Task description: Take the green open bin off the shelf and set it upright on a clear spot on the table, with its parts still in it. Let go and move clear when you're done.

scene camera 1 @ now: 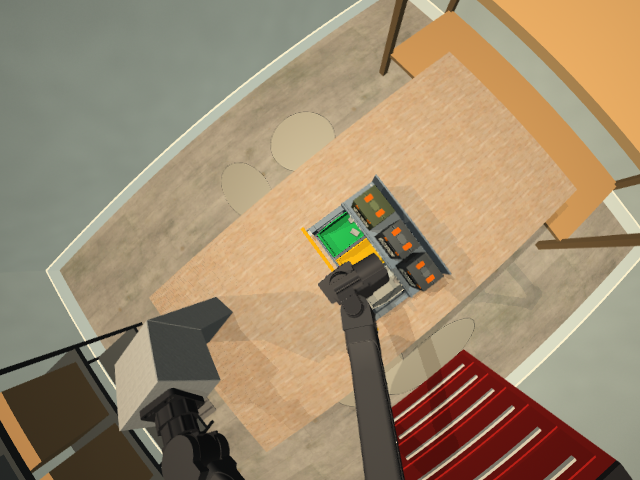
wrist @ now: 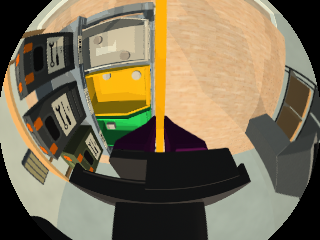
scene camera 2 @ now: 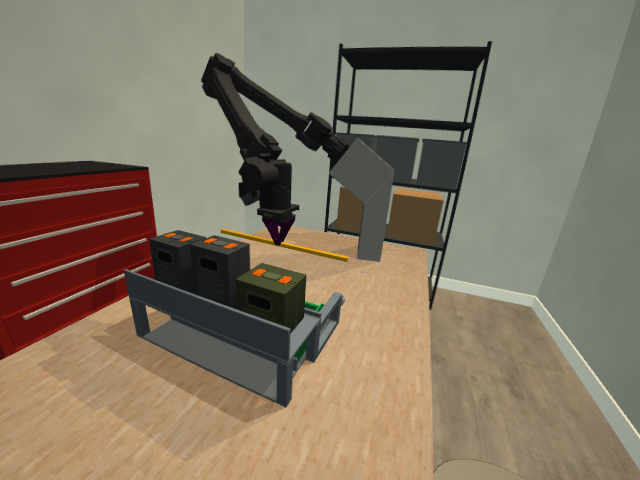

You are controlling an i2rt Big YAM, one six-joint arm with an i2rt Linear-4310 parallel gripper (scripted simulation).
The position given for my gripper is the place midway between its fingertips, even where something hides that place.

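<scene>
A pale bin [wrist: 121,34] is in sight, and so is a yellow bin [wrist: 120,95]. I also see a green open bin [scene camera 1: 336,236], and the wrist view shows the green open bin as well [wrist: 125,123]. My own gripper [scene camera 2: 278,244] is there too, and I find the gripper in the wrist view [wrist: 160,120].
</scene>
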